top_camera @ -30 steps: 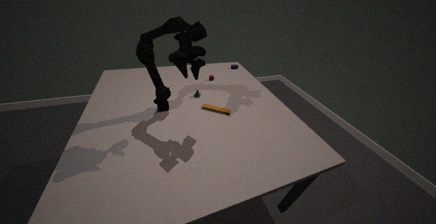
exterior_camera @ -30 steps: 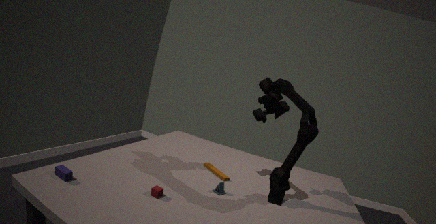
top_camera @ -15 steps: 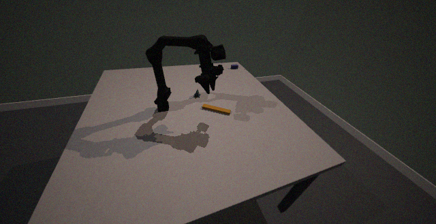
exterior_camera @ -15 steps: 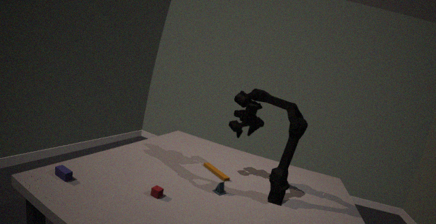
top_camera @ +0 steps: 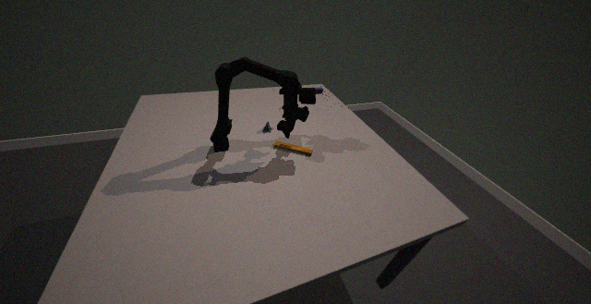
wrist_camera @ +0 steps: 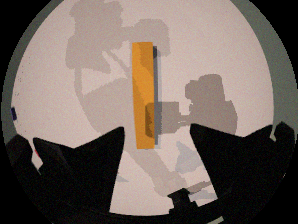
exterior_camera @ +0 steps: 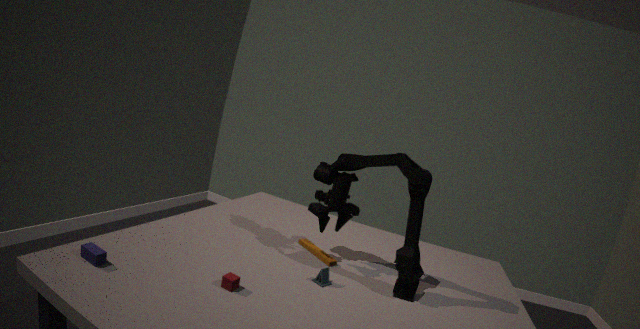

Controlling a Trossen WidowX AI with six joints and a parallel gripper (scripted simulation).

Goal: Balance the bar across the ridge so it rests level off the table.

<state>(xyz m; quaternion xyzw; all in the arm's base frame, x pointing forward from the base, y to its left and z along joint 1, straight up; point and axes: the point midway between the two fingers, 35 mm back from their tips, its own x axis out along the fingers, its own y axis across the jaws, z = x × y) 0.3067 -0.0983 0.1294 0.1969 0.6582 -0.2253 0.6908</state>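
The orange bar lies 9 cm below my gripper tip and 2 cm ahead of it. Also, from my gripper tip: blue block (60 cm to the left, 43 cm ahead, 8 cm below); then red cube (41 cm to the left, 12 cm ahead, 8 cm below).
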